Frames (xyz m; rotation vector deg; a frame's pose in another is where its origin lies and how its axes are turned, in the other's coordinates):
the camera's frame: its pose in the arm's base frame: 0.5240 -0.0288 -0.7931 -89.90 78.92 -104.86
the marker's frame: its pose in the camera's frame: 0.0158 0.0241 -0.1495 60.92 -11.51 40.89
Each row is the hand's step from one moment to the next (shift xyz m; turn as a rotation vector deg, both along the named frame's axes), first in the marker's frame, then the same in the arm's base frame.
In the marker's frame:
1: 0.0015 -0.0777 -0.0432 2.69 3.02 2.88
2: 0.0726 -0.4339 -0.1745 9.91 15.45 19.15
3: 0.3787 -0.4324 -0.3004 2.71 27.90 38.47
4: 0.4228 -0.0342 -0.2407 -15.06 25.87 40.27
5: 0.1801 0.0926 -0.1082 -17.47 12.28 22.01
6: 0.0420 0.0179 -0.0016 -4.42 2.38 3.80
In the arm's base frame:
1: -0.0870 -0.0062 0.0174 4.31 -2.46 0.25
2: -0.4391 -0.0960 0.1481 24.67 -8.57 4.64
3: -0.5027 -0.4064 0.0524 46.24 -0.16 11.28
4: -0.1586 -0.4327 -0.1596 44.90 17.58 13.89
5: 0.0104 -0.1804 -0.1417 22.62 18.76 8.76
6: 0.0149 -0.0413 -0.0126 4.03 4.65 1.34

